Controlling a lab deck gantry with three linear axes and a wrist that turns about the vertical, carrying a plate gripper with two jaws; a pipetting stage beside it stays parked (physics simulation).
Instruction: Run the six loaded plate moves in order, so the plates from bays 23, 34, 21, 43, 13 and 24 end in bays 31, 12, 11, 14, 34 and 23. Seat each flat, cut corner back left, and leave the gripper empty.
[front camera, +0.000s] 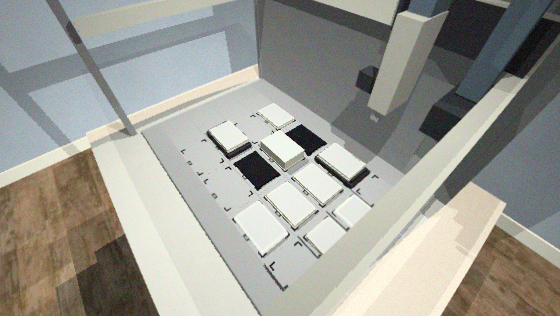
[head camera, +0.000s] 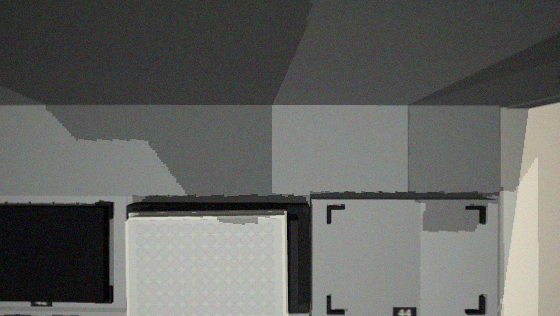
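Seen in the pictures: robot's base at its link origin: (front camera: 182, 151).
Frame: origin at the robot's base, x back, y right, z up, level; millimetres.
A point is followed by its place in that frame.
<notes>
White plates lie in bay 23 (front camera: 291, 204) {z 14, x -400, y -145 mm}, bay 34 (front camera: 352, 211) {z 29, x -527, y -250 mm}, bay 24 (front camera: 326, 234) {z 29, x -525, y -150 mm} and bay 13 (front camera: 261, 226) {z 14, x -399, y -42 mm}. The plate in bay 21 (front camera: 228, 135) {z 37, x -71, y -149 mm} sits on a black base. The plate in bay 43 (front camera: 342, 160) {z 37, x -396, y -362 mm} (head camera: 207, 270) {z 37, x -393, y -364 mm} also sits on a black base. Bays 31, 12, 11 and 14 hold no plate. Bay 44 (head camera: 370, 260) {z 14, x -526, y -363 mm}, beside bay 43, shows bare with corner marks. My gripper's jaws cannot be made out: a dark block hangs at upper right in the front view, its underside partly hidden by the rail. Cut corners are too small to tell.
Other plates lie in bay 41 (front camera: 276, 115) {z 14, x -71, y -361 mm} and bay 33 (front camera: 317, 182) {z 14, x -395, y -255 mm}; a taller block (front camera: 282, 147) {z 42, x -237, y -251 mm} stands in bay 32. Black bases without plates are in bay 42 (front camera: 306, 139) {z 8, x -237, y -363 mm} (head camera: 52, 252) {z 8, x -245, y -366 mm} and bay 22 (front camera: 256, 170) {z 8, x -236, y -145 mm}. The white pipetting stage (front camera: 402, 62) hangs behind. A pale rail (front camera: 360, 230) {z 400, x -613, y -15 mm} crosses in front.
</notes>
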